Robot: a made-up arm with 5 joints. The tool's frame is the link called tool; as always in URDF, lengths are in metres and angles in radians. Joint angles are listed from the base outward.
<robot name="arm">
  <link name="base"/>
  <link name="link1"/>
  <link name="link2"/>
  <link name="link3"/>
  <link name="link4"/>
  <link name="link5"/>
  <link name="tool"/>
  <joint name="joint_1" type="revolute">
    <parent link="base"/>
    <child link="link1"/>
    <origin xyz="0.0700 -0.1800 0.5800" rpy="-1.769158 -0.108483 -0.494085"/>
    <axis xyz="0 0 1"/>
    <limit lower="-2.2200" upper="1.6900"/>
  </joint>
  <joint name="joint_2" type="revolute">
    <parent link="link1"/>
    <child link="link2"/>
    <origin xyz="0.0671 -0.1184 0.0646" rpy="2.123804 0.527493 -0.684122"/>
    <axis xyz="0 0 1"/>
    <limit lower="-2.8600" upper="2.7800"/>
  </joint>
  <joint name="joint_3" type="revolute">
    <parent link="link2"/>
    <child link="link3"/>
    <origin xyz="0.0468 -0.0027 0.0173" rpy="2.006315 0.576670 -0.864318"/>
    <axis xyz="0 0 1"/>
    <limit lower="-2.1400" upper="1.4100"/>
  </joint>
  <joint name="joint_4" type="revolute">
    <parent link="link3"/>
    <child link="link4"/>
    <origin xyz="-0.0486 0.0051 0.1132" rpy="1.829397 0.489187 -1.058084"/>
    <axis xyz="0 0 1"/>
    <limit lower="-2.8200" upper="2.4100"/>
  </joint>
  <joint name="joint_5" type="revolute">
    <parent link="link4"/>
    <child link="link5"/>
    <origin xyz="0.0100 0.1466 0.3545" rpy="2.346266 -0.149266 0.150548"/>
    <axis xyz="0 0 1"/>
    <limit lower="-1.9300" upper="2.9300"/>
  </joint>
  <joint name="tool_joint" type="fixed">
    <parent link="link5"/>
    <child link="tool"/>
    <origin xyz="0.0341 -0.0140 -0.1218" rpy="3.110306 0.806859 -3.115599"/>
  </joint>
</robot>
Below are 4 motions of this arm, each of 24 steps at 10 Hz.
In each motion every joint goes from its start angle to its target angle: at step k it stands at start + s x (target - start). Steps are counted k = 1, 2, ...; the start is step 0. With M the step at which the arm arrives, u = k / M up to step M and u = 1 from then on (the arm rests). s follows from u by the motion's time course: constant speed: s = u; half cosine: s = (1 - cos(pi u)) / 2; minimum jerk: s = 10 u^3 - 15 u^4 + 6 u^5.
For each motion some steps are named. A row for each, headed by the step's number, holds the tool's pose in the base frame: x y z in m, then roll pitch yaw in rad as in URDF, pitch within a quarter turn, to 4 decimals.
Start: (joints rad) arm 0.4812 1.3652 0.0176 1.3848 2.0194
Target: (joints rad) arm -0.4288 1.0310 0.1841 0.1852 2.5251
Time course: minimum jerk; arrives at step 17
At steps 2, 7, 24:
2: -0.3213 -0.0330 0.5728 1.2357 0.0957 -2.4466
7: -0.2583 -0.0155 0.3758 1.3971 0.7395 -2.2816
24: 0.0906 0.0177 0.1752 3.0714 0.7639 -0.1175

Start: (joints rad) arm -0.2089 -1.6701 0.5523 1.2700 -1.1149
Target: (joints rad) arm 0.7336 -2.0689 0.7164 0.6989 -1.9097
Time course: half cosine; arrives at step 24
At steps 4, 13, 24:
4: 0.3585 -0.1028 1.1781 -0.2434 -0.8932 -1.5242
13: 0.6061 -0.3553 0.9227 -0.8193 -0.2744 -1.1361
24: 0.6330 -0.4968 0.5656 -1.0325 0.3953 -1.1996

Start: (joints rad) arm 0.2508 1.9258 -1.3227 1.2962 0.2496
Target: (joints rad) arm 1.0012 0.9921 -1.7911 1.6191 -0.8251
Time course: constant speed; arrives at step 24
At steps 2, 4, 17, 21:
2: 0.0183 -0.4734 1.1096 0.6178 -1.0864 0.3224
4: 0.0493 -0.5005 1.0955 0.7685 -1.0626 0.2330
17: 0.1763 -0.6710 0.8974 1.7467 -0.8911 -0.3906
21: 0.1769 -0.7076 0.8113 2.0210 -0.8156 -0.6006

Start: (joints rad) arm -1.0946 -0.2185 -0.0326 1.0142 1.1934
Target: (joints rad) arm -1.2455 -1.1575 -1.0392 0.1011 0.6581
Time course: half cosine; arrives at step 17
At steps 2, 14, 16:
2: -0.0766 0.3519 0.3249 2.3345 1.3578 -2.0144
14: -0.3116 0.2622 0.3571 -1.7069 0.9867 0.9633
16: -0.3244 0.2483 0.3562 -1.7008 0.9271 1.0337

